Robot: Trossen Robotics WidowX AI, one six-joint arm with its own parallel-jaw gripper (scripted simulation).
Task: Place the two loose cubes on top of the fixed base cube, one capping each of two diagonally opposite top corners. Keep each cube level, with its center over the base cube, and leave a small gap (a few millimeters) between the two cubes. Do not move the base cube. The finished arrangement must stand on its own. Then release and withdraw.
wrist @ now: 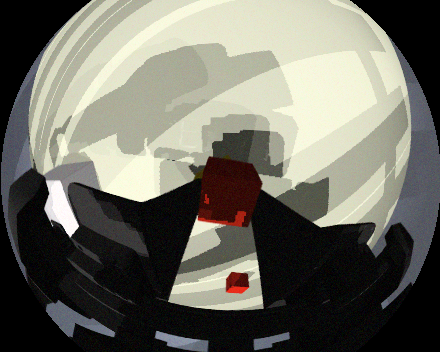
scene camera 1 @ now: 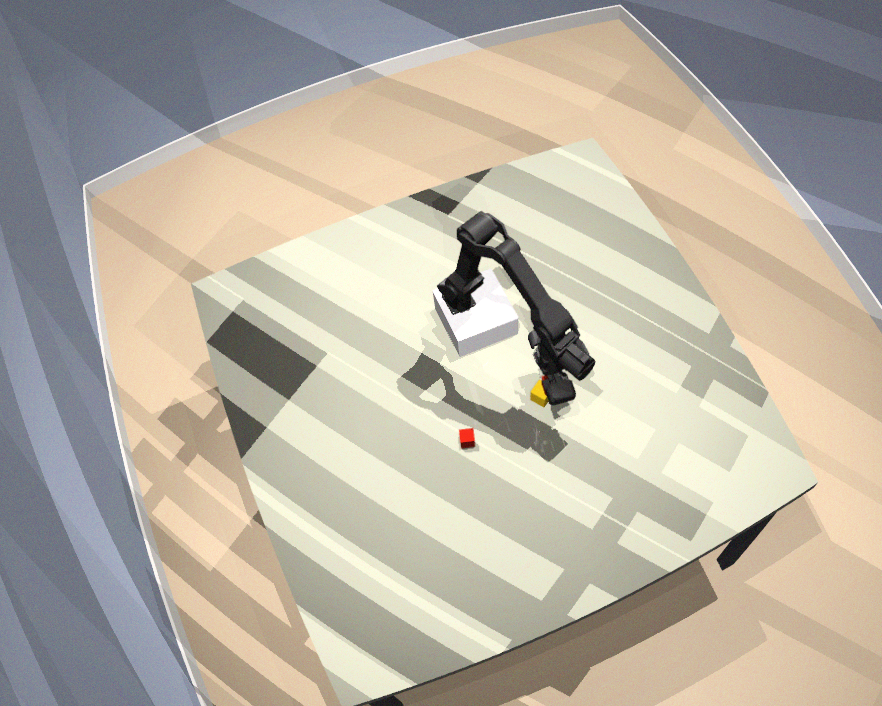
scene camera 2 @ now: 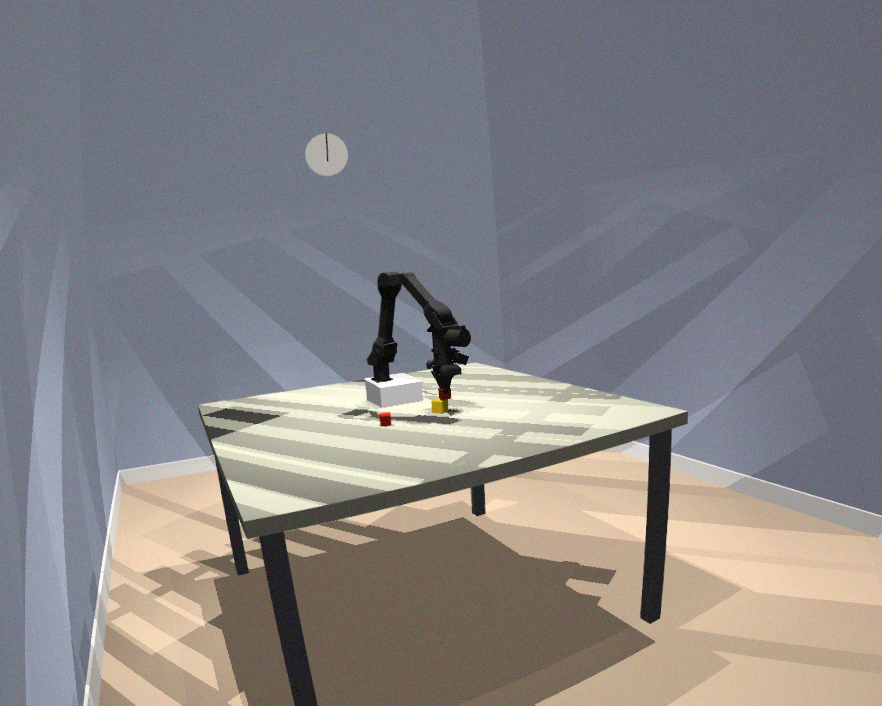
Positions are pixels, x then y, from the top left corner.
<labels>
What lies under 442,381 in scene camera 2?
The gripper.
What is the gripper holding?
A red cube.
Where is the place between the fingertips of the gripper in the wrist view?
227,189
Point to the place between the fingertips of the gripper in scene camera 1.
At 550,383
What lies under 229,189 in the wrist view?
A red cube.
</labels>
